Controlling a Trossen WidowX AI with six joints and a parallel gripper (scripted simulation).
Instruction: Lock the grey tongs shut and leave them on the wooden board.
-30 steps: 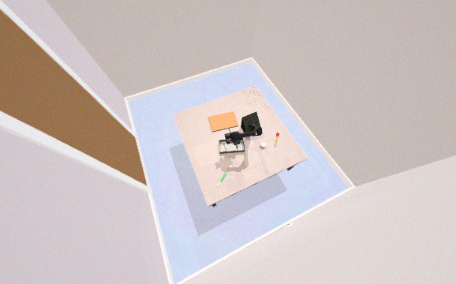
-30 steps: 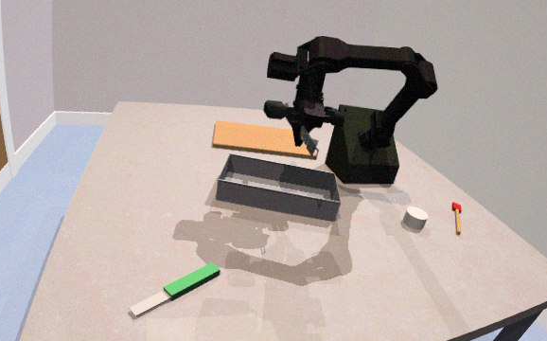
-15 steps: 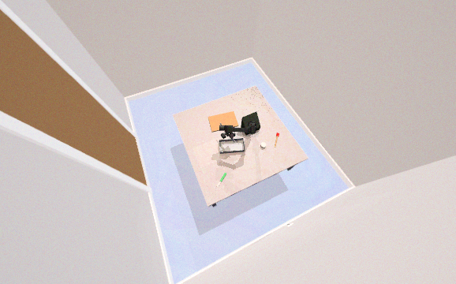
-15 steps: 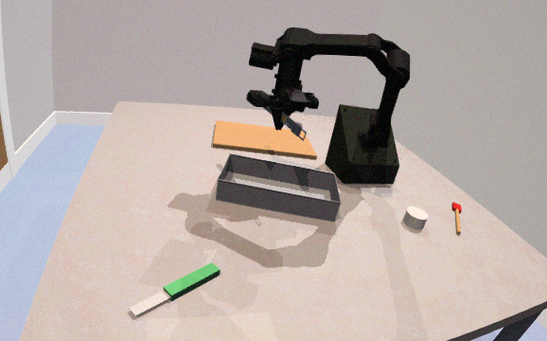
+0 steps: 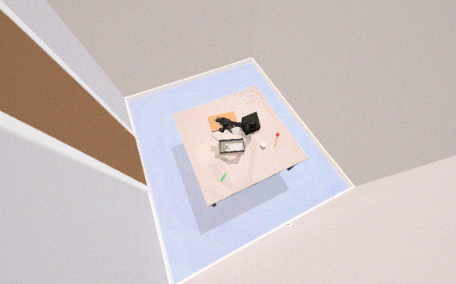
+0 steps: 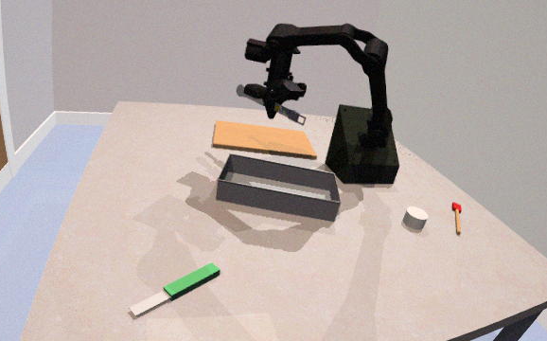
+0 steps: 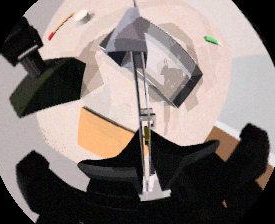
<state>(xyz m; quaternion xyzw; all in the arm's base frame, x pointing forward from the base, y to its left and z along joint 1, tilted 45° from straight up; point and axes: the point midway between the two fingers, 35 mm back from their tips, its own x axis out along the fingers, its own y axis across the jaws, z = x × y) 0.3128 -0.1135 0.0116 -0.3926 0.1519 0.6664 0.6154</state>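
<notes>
Now: the wooden board 80 mm behind my gripper tip, 210 mm to the right of it and 150 mm below it. Also, from my gripper tip: red-headed tool (550 mm behind, 350 mm to the left, 150 mm below); then grey roasting tin (20 mm ahead, 170 mm to the left, 130 mm below); then white puck (330 mm behind, 360 mm to the left, 140 mm below).
</notes>
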